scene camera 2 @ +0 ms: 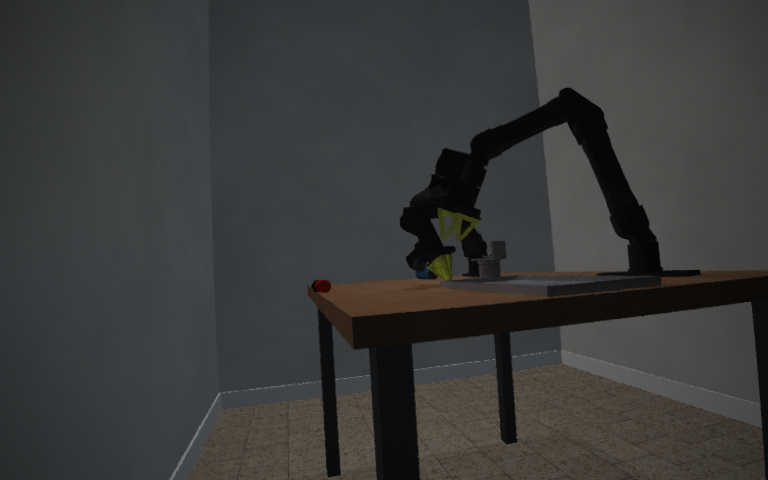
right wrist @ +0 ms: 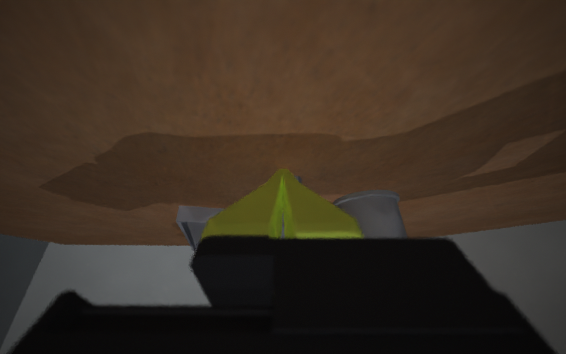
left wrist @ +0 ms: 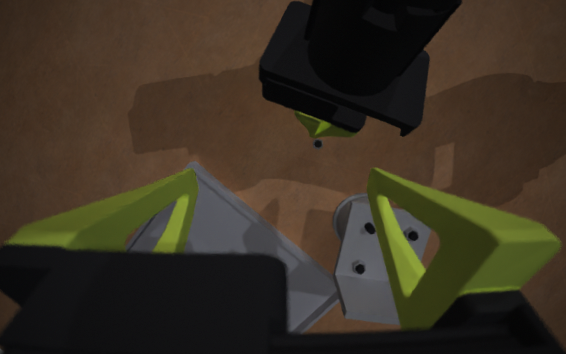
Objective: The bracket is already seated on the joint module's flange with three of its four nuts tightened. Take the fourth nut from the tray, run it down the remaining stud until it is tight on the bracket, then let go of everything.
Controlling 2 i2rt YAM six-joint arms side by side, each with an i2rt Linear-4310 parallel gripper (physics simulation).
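Places are measured from the left arm's base along level axes (x up, y right, z ahead), in metres.
Where they show: left gripper, fingertip midpoint: (scene camera 2: 451, 239) (left wrist: 282, 177); right gripper, fingertip midpoint: (right wrist: 282, 176) (left wrist: 313, 132); right arm's base, origin of the base link: (scene camera 2: 477, 275).
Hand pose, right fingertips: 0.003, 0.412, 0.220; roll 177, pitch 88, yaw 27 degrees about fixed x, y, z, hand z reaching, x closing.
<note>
Things, the pixels of their top centre, and the offset from my right fingertips, as dx, dy, dz. "pt": a spot on its surface instead.
- small dark-centred nut, middle of its top: (right wrist: 294, 184) (left wrist: 318, 144) +0.002, -0.010, -0.008
- tray, middle of its top: (left wrist: 163, 347) (scene camera 2: 528, 279) (right wrist: 245, 243) +0.013, -0.307, +0.076
- round joint module, middle of its top: (left wrist: 387, 254) (right wrist: 381, 282) (scene camera 2: 488, 254) +0.071, -0.069, -0.084
- red cylinder, middle of its top: (scene camera 2: 318, 279) +0.031, +0.204, +0.301
- blue object, surface spot: (scene camera 2: 424, 273) pt +0.021, +0.375, -0.225
The small dark-centred nut (left wrist: 318, 144) (right wrist: 298, 178) lies on the wooden table, outside the tray (scene camera 2: 546, 290) (left wrist: 260, 220) (right wrist: 200, 214). My right gripper (scene camera 2: 447, 277) (left wrist: 313, 132) (right wrist: 282, 176) is shut and empty, its tips low beside the nut; in the right wrist view they partly hide it. My left gripper (scene camera 2: 453, 238) (left wrist: 282, 177) is open and empty, higher up. The pale bracket (scene camera 2: 498, 249) (left wrist: 370, 297) sits on the round joint module (scene camera 2: 489, 269) (left wrist: 342, 215) (right wrist: 380, 217). Three stud ends show on it; a left finger covers part of the bracket.
A red cylinder (scene camera 2: 321, 285) lies at the table's left corner in the scene view. A blue object (scene camera 2: 424, 273) shows behind the right gripper. The right arm's black wrist (left wrist: 345, 70) hangs over the table beyond the left fingers. The tray lies beside the joint module.
</note>
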